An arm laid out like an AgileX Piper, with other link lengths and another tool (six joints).
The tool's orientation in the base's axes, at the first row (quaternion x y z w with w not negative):
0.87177, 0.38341, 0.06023, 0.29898
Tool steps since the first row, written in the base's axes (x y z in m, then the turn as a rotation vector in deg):
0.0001, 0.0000, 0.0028, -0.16, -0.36, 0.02
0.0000, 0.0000, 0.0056, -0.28, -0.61, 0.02
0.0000, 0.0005, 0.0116, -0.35, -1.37, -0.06
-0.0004, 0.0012, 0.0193, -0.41, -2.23, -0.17
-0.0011, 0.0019, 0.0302, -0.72, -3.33, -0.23
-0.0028, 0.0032, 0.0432, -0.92, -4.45, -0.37
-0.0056, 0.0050, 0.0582, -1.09, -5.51, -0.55
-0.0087, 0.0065, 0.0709, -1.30, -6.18, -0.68
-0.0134, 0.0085, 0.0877, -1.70, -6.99, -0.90
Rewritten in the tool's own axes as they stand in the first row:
-0.0003, 0.0017, -0.0022, -0.37, 0.10, 0.10
-0.0007, 0.0032, -0.0046, -0.63, 0.16, 0.18
-0.0011, 0.0063, -0.0097, -1.20, 0.47, 0.58
-0.0018, 0.0101, -0.0164, -1.84, 0.82, 1.06
-0.0032, 0.0154, -0.0259, -2.82, 1.17, 1.53
-0.0051, 0.0211, -0.0376, -3.73, 1.55, 2.11
-0.0076, 0.0268, -0.0516, -4.58, 1.90, 2.70
-0.0103, 0.0313, -0.0637, -5.18, 2.05, 3.06
-0.0143, 0.0368, -0.0799, -6.00, 2.10, 3.49

